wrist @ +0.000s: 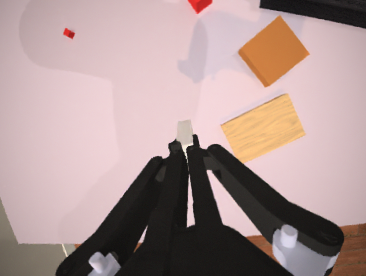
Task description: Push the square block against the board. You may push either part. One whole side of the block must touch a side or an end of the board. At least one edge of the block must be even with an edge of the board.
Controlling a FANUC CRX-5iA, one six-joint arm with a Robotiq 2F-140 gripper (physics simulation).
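Frame: origin at the arm's base, x left, y back, z up, level; centimetres.
Seen in the pictures: gripper, fingertip midpoint: point(186, 130).
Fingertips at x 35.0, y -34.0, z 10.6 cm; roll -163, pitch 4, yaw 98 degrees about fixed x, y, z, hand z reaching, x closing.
Observation:
A point is followed by its place in that frame.
The square block, an orange one point(276, 50) {x 21.7, y -16.0, z -6.0 cm}, lies flat at the upper right of the wrist view, turned at an angle. The board, a rectangle of light wood grain point(263, 128) {x 37.7, y -19.1, z -6.0 cm}, lies below it in the view, turned at a different angle. A gap of pale table shows between the block's lowest corner and the board's upper long side, so they do not touch. My gripper point(186, 130) {x 35.0, y -34.0, z 10.6 cm} is shut and empty. Its fingertips are to the left of the board and seem to be above the table.
A small red cube point(69, 33) {x 10.1, y -63.7, z -7.4 cm} lies at the upper left. Part of a larger red object point(200, 4) {x 10.3, y -30.8, z -6.3 cm} shows at the top edge. A black object point(317, 12) {x 14.7, y -7.0, z -6.9 cm} stands at the top right. The pale table point(65, 190) {x 52.9, y -75.7, z -8.9 cm} ends near the bottom, with brown wooden floor point(354, 248) beyond.

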